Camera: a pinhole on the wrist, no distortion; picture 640 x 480 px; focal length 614.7 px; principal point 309.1 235.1 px. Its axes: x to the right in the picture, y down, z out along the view. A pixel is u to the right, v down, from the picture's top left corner.
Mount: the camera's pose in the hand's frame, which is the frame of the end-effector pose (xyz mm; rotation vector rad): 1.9 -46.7 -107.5 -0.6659 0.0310 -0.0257
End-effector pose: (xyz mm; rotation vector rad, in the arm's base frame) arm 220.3 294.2 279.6 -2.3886 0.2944 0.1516
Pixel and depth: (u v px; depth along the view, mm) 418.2 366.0 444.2
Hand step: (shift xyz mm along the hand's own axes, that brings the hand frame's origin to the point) 98.4 299.2 181.5
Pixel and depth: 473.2 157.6 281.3
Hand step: 86.9 96.5 134.0
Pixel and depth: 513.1 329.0 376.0
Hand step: 141.3 226.3 150.0
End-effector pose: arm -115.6 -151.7 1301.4 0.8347 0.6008 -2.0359
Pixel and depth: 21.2 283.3 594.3
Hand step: -253.6 366.1 336.5
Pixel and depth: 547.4 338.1 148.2
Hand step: 65.1 62.4 -7.5
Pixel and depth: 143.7 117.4 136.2
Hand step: -30.0 18.1 16.4
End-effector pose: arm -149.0 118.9 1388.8 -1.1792 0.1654 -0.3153
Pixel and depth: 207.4 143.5 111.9
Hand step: -12.7 9.9 -8.9
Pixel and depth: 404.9 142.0 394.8
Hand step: 77.2 147.9 238.5
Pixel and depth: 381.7 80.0 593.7
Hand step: 91.8 199.6 450.2
